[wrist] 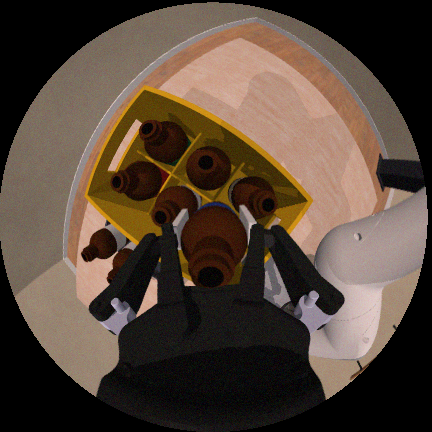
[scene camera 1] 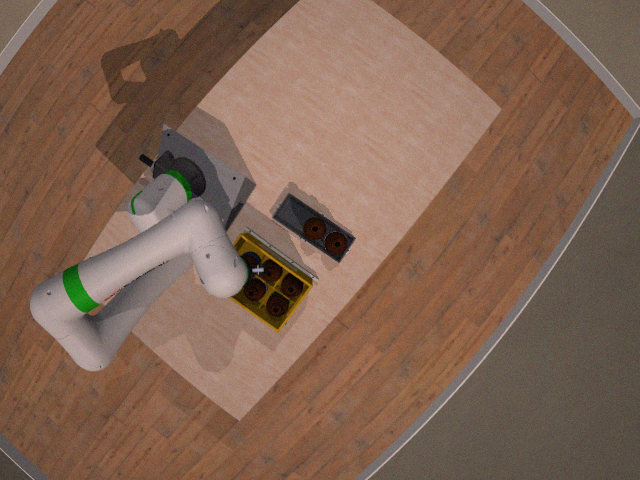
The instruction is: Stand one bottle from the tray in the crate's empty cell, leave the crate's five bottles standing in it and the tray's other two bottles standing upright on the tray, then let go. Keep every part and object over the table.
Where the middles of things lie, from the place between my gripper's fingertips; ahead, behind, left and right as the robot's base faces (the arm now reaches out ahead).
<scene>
Right now my hand is 10 mm past the blue-labelled bottle (wrist: 213,240), 10 mm to the right of it and 50 mm below it.
</scene>
